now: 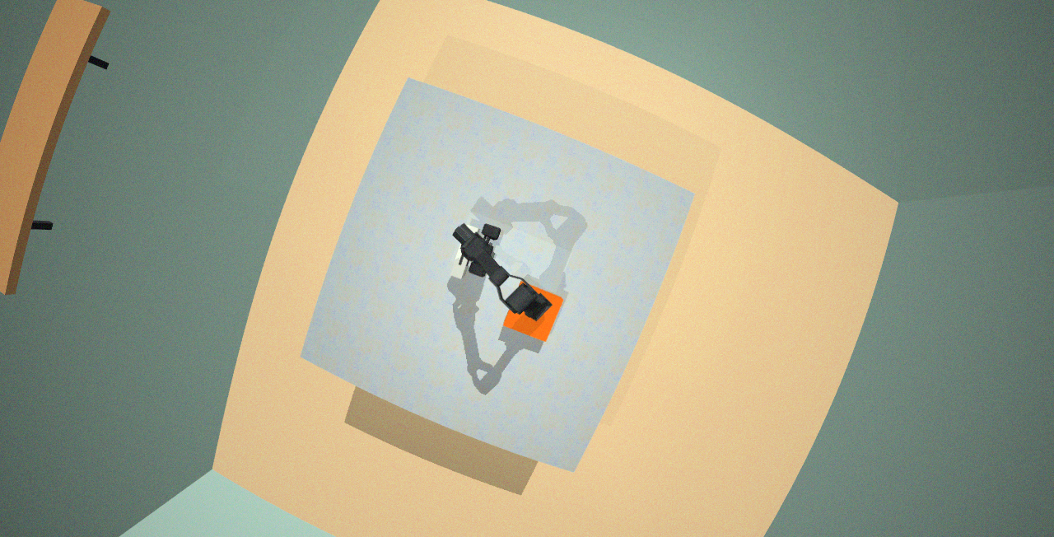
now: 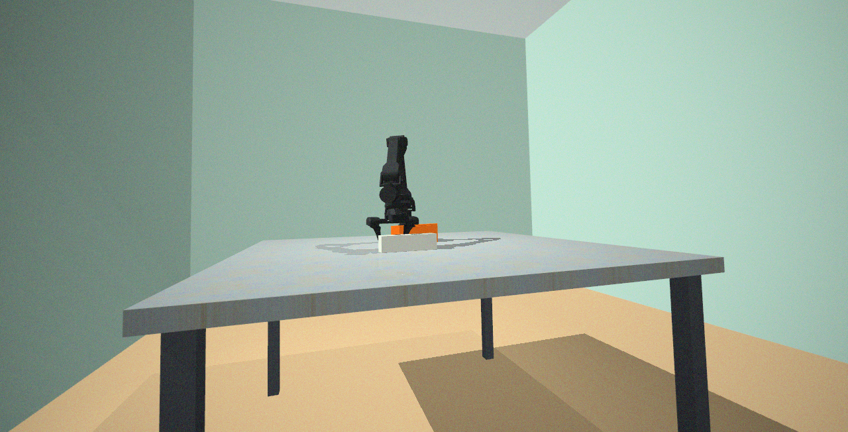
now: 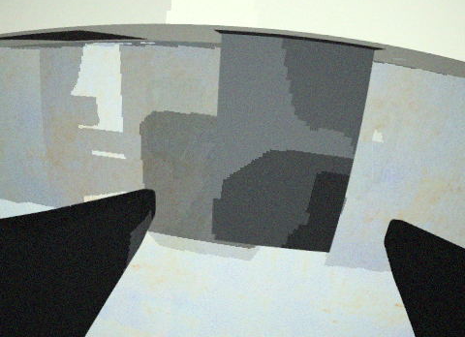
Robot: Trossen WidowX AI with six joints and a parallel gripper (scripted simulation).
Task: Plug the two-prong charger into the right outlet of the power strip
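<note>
Right now my gripper tip is 5 cm short of the grey charger, 1 cm to the right of it and 1 cm below it.
</note>
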